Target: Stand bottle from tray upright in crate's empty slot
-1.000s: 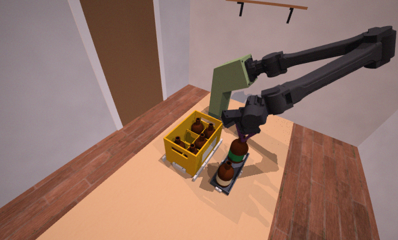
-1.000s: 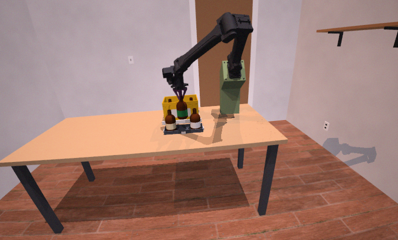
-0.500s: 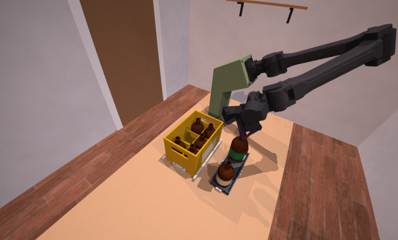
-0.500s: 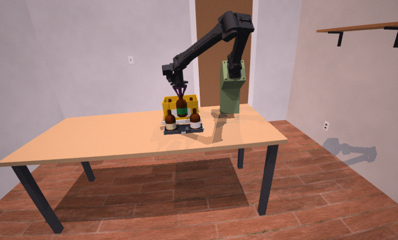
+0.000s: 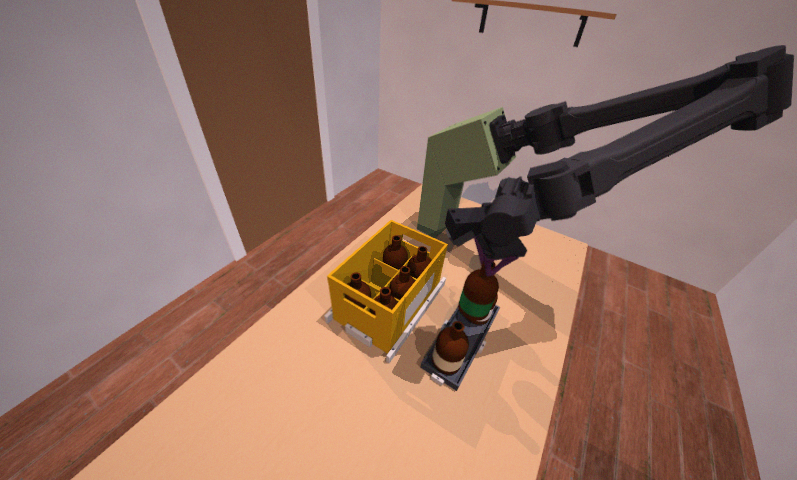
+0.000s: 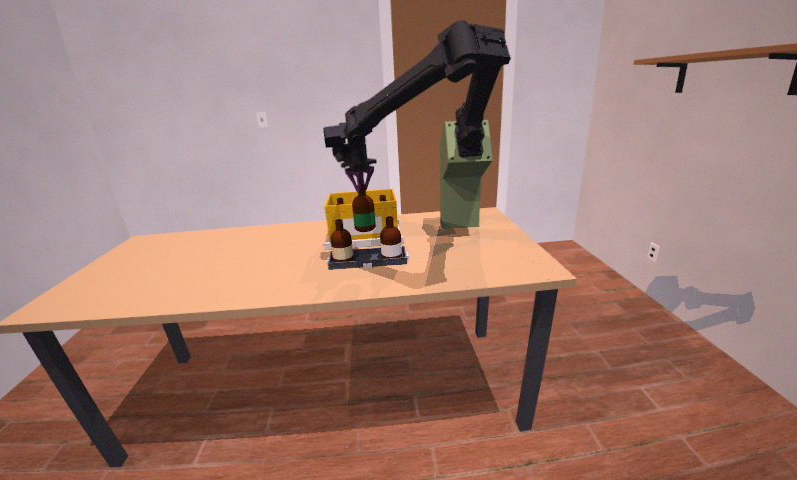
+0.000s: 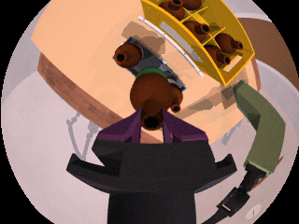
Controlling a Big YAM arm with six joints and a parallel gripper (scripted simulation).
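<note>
Now: hand 6 cm above the glass bottle. Round my hand: dark tray: 25 cm below; then yellow crate: 22 cm to the right, 18 cm below, 2 cm ahead.
</note>
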